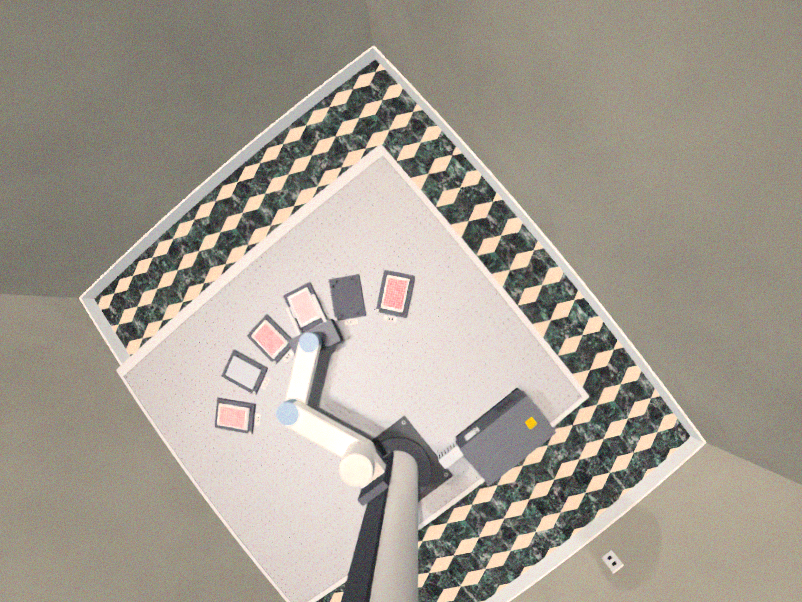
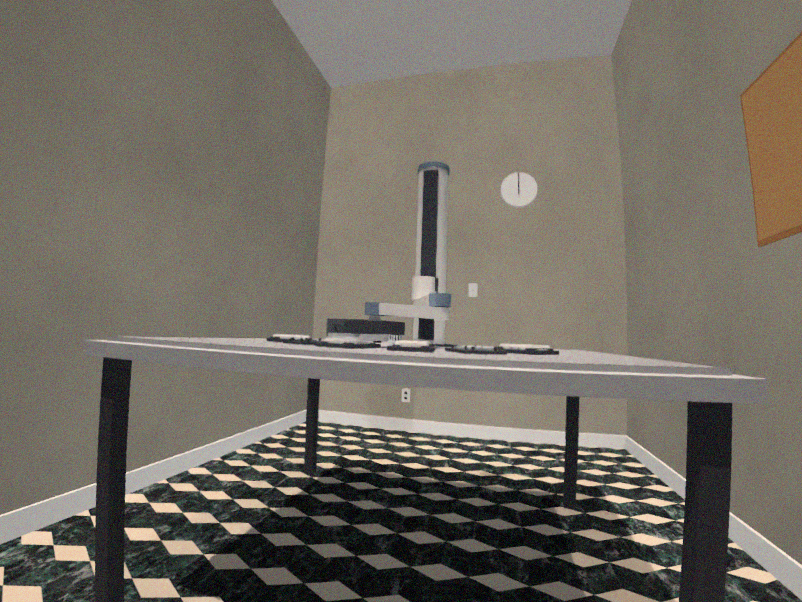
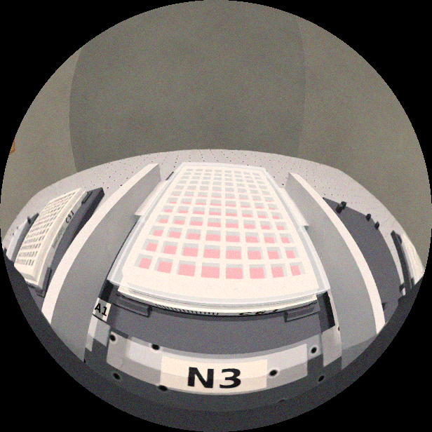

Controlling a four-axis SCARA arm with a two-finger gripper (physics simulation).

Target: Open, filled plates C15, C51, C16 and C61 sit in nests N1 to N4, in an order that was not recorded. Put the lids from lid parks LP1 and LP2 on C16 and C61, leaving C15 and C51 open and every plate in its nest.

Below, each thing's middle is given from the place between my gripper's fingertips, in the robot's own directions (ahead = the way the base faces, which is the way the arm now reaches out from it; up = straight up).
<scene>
I see my gripper 3 cm above the nest N3 [image 3: 201,333], 2 cm past it and 1 cm to the right of it. Round my hand: plate C15 [image 1: 395,292]: 30 cm to the right, 20 cm behind, 1 cm below; then plate C51 [image 1: 269,339]: 19 cm to the left, 3 cm behind, 1 cm below; then lid park LP1 [image 1: 347,298]: 15 cm to the right, 10 cm behind, 3 cm below.
</scene>
